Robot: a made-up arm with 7 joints.
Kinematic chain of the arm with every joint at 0, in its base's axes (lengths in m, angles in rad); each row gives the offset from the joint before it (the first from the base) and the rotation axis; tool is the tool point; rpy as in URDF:
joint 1: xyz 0 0 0.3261 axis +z
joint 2: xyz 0 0 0 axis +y
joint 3: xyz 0 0 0.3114 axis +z
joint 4: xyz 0.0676 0 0 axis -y
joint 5: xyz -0.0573 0 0.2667 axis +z
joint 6: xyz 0 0 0 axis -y
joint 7: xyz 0.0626 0 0 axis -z
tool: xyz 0 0 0 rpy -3.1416 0 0
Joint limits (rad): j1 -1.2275..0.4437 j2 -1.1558..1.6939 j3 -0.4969..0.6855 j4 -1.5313..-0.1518 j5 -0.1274..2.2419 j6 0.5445..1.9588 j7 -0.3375..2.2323
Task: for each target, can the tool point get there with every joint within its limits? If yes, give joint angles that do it. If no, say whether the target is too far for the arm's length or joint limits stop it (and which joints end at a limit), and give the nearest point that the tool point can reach.
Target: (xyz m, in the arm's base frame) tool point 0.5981 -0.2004 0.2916
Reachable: yes | joints -0.4277 1.4680 0.1616 -0.3404 1.7286 0.6555 1.2770
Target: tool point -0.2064 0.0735 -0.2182
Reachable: no: joint limits stop it (at a limit: joint 1, joint 2, joint 4, joint 6) | nearest point -0.0057 -0.3009 -0.0619 | short by 0.453 m
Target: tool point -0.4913 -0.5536 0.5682
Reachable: no: too far | nearest point -0.4794 -0.2965 0.6437 | short by 0.268 m
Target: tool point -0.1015 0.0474 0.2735
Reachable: no: joint limits stop it (at a limit: joint 1, joint 2, joint 3, joint 4, joint 6) | nearest point 0.1612 0.3364 0.0067 | short by 0.473 m
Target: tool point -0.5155 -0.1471 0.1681
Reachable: no: joint limits stop it (at a limit: joint 2, joint 3, joint 4, joint 5, joint 6) | nearest point -0.5515 -0.1574 0.5686 | short by 0.402 m
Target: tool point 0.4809 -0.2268 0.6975
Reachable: yes | joints -0.3904 0.7324 -0.2249 -0.3781 0.4250 1.3103 -0.1227
